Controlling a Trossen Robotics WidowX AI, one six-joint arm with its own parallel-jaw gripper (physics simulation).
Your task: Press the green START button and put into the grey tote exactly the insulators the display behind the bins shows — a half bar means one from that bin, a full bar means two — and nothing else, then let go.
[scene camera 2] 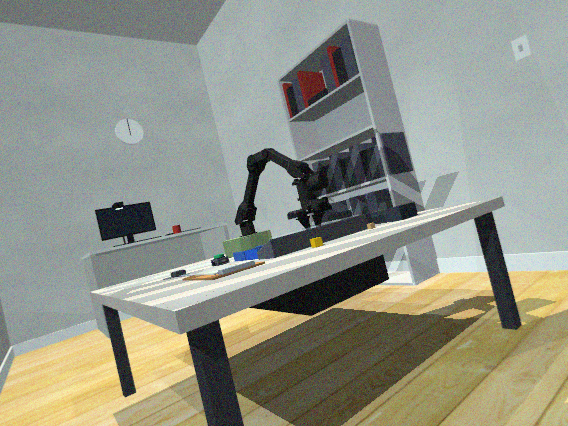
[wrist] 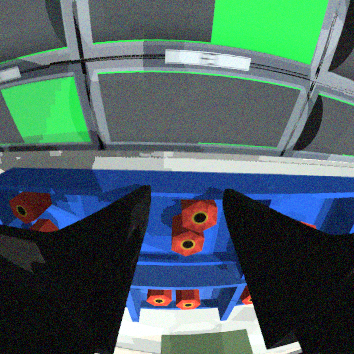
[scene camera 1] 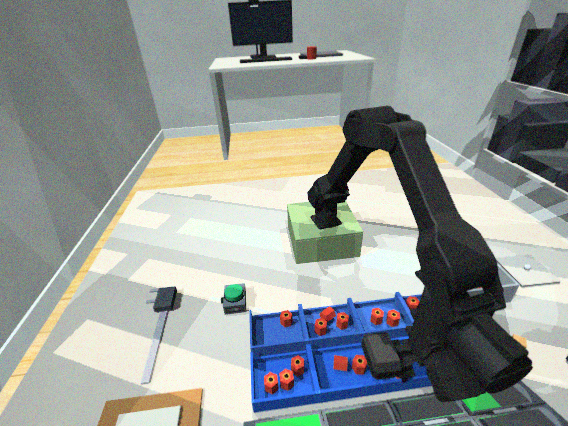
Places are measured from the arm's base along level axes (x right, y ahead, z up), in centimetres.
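Pixels of known places: gripper, between the fingertips: [wrist: 187, 194] [scene camera 1: 415, 378]; arm's base, origin of its link: [scene camera 2: 248, 234] [scene camera 1: 325, 220].
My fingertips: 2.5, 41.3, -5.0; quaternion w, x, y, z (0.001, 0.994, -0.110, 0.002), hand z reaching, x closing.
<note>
For each thing: its top centre in the pictures, then the offset to it from my fingertips, as dx, dy, dz. "pt": a spot on its surface instead.
- green START button, centre of its top: [scene camera 1: 233, 289] [scene camera 2: 218, 254] +25.4, -29.6, +0.7
- grey edge, a spot on its surface: [scene camera 1: 510, 284] pt -30.4, -8.9, +2.1
- caliper, centre of its top: [scene camera 1: 150, 323] [scene camera 2: 180, 271] +43.6, -28.5, -1.4
- brown-edged board, a spot on its surface: [scene camera 1: 192, 405] pt +36.5, -9.7, -2.8
- yellow cube, centre of its top: [scene camera 2: 315, 238] +18.5, +14.3, -0.6
- small tan block, centre of its top: [scene camera 2: 370, 223] -11.8, +17.8, -1.3
My gripper [scene camera 2: 313, 221] [wrist: 187, 194] is partly open and empty, pointing down over the blue bins [scene camera 1: 277, 404] [scene camera 2: 247, 254]. In the wrist view two red hexagonal insulators, one [wrist: 199, 216] touching the other [wrist: 187, 243], show in a bin between the fingertips. In scene camera 1 the arm hides the fingers. Other red insulators [scene camera 1: 286, 379] [wrist: 159, 298] sit in the bins. The display [scene camera 1: 357, 419] [wrist: 200, 110] shows green bars [scene camera 1: 290, 421] [wrist: 270, 25] beside dark panels. The green START button [scene camera 1: 234, 292] [scene camera 2: 218, 256] stands left of the bins. A grey edge [scene camera 1: 510, 284], apparently the tote's, shows behind the arm.
The arm rises from a green block [scene camera 1: 327, 247] [scene camera 2: 247, 243] behind the bins. A caliper [scene camera 1: 157, 340] and a brown-edged board [scene camera 1: 192, 405] lie at the left. A yellow cube [scene camera 2: 316, 242] and a small tan block [scene camera 2: 371, 226] stand near the display's other side.
</note>
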